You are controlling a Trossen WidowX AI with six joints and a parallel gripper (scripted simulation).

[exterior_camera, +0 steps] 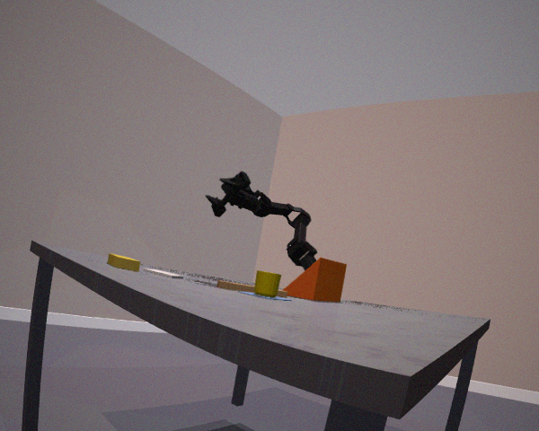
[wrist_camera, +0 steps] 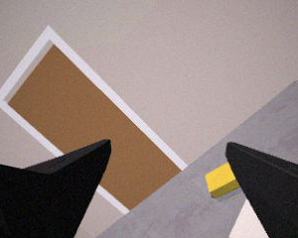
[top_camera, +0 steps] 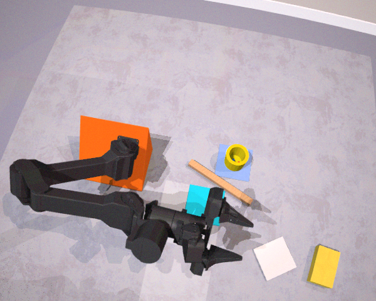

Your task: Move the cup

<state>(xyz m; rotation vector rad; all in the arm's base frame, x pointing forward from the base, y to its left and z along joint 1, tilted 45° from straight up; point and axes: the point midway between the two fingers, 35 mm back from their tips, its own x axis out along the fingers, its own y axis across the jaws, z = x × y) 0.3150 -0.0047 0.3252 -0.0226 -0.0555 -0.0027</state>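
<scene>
The yellow cup is 30 cm to the left of my gripper tip, 29 cm below it and 3 cm behind it. Also, from my gripper tip: cyan pad 33 cm below, 14 cm to the left, 9 cm behind; wooden bar 32 cm below, 22 cm to the left, 6 cm behind; white tile 32 cm below, 15 cm ahead, 2 cm to the left.
</scene>
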